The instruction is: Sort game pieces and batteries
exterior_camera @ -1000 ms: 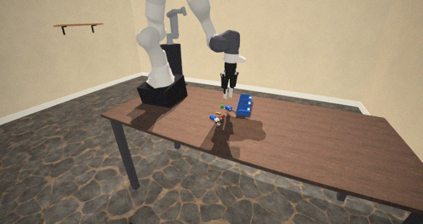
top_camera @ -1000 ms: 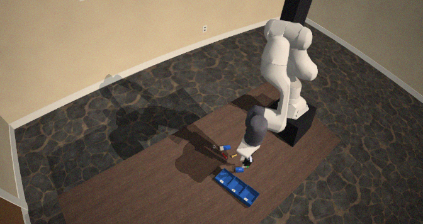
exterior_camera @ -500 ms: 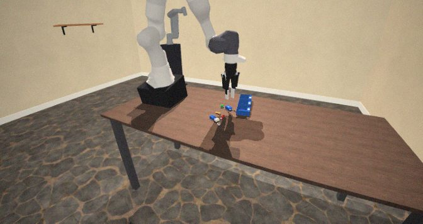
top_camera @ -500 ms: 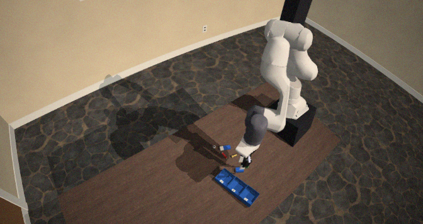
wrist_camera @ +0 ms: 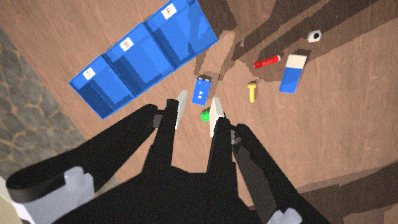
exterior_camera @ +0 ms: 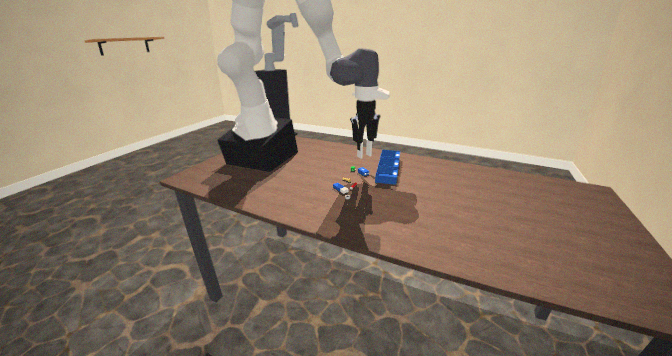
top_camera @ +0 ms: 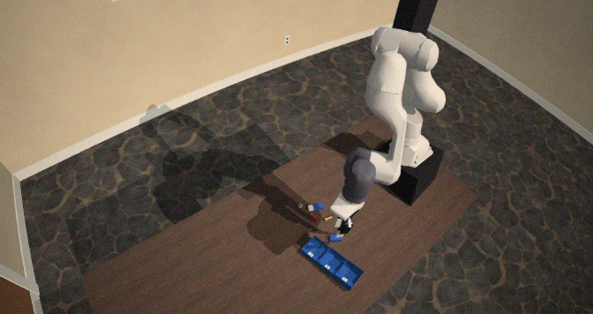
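The blue battery lies 10 mm ahead of my hand and 100 mm below it. From my hand the other things lie so: yellow piece 20 mm behind, 100 mm to the right, 110 mm below; then blue bin block 70 mm ahead, 90 mm to the left, 90 mm below; then green game piece 50 mm behind, 100 mm below.
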